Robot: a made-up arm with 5 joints.
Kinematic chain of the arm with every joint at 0, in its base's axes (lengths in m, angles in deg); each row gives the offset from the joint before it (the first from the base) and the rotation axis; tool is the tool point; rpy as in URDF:
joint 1: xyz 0.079 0 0.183 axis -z
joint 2: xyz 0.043 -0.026 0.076 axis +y
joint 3: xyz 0.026 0 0.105 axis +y
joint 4: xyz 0.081 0 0.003 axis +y
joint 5: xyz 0.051 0.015 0 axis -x
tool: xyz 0 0 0 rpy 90 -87.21 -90
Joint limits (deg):
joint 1: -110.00..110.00
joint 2: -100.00..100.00
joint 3: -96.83..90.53
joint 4: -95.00..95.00
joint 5: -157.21..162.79
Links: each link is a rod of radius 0.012 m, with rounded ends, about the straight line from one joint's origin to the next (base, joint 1, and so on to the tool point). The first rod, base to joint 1, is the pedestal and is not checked.
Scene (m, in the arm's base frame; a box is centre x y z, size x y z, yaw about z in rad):
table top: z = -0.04
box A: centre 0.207 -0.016 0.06 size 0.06 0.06 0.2 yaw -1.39
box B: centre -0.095 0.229 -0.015 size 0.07 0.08 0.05 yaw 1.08
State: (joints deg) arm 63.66 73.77 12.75 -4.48 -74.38
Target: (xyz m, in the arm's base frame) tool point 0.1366 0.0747 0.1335
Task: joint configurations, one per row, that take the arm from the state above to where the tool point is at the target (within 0.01 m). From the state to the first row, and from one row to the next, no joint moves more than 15 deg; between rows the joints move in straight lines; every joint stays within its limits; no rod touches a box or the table.
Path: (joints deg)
1: 51.37 62.27 20.57 1.21 -74.38
2: 39.09 50.77 28.38 6.89 -74.38
3: 26.80 39.28 36.20 12.58 -74.38
4: 14.52 27.78 44.02 18.26 -74.38
5: 2.23 16.28 51.84 23.95 -74.38
6: -10.03 28.96 48.58 20.10 -74.38
7: -22.28 41.64 45.33 16.25 -74.38
8: -34.54 54.32 42.08 12.39 -74.38
9: -46.80 66.99 38.82 8.54 -74.38
10: -59.06 79.67 35.57 4.69 -74.38

